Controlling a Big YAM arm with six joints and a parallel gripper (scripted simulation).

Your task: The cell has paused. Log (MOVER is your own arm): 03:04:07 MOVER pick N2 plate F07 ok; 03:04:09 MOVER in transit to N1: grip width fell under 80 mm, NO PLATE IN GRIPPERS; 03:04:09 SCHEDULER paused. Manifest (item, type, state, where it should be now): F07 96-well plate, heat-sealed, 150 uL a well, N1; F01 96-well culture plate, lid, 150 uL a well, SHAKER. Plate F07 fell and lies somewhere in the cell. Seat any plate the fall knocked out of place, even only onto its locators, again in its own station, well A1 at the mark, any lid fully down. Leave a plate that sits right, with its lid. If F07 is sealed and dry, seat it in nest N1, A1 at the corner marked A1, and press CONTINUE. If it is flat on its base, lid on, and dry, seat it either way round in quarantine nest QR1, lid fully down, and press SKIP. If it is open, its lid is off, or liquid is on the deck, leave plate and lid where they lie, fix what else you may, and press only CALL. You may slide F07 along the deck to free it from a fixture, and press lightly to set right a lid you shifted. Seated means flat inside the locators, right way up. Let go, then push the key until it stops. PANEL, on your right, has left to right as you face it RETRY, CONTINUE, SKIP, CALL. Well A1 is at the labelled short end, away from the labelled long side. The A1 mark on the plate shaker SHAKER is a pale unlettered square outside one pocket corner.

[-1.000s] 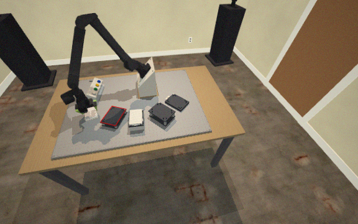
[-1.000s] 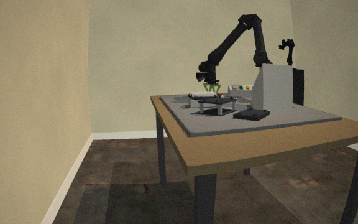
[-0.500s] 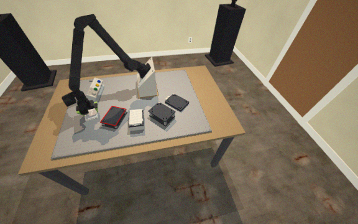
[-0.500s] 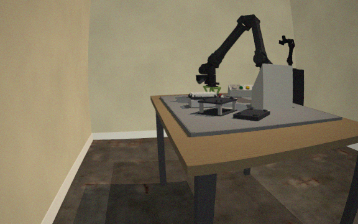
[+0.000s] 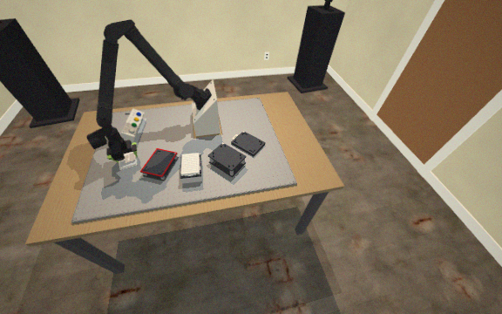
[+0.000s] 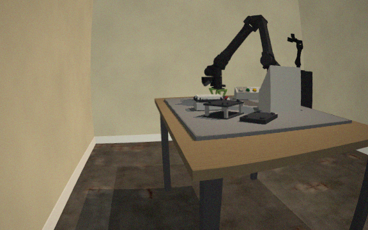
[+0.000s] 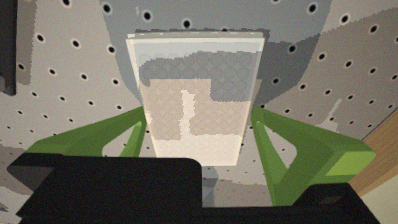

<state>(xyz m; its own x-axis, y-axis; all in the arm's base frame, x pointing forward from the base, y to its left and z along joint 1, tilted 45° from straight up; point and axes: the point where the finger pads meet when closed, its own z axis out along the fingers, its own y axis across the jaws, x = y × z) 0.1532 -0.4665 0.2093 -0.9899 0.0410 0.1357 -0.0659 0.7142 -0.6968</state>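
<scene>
Now: hand right at the white plate. The rest, counted from my hand: red-framed nest (17 cm to the left, 11 cm ahead, 3 cm above); green continue key (20 cm behind, 6 cm to the left, 6 cm above); white retry key (15 cm behind, 6 cm above, 4 cm to the left).
</scene>
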